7 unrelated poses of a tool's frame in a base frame.
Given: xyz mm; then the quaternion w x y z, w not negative.
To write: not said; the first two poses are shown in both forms.
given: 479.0 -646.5 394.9 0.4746 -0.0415 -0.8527 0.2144
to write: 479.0 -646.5 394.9 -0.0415 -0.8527 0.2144 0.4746
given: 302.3 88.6 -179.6 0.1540 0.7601 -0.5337 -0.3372
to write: 302.3 88.6 -179.6 0.7601 -0.5337 -0.3372 0.1540
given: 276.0 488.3 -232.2 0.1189 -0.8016 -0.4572 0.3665
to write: 276.0 488.3 -232.2 -0.8016 -0.4572 0.3665 0.1189
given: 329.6 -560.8 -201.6 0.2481 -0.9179 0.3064 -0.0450
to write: 329.6 -560.8 -201.6 -0.9179 0.3064 -0.0450 0.2481
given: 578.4 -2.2 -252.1 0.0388 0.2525 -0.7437 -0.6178
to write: 578.4 -2.2 -252.1 0.2525 -0.7437 -0.6178 0.0388
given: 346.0 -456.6 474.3 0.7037 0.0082 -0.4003 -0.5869
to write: 346.0 -456.6 474.3 0.0082 -0.4003 -0.5869 0.7037
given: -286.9 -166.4 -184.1 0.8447 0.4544 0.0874 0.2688
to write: -286.9 -166.4 -184.1 0.4544 0.0874 0.2688 0.8447
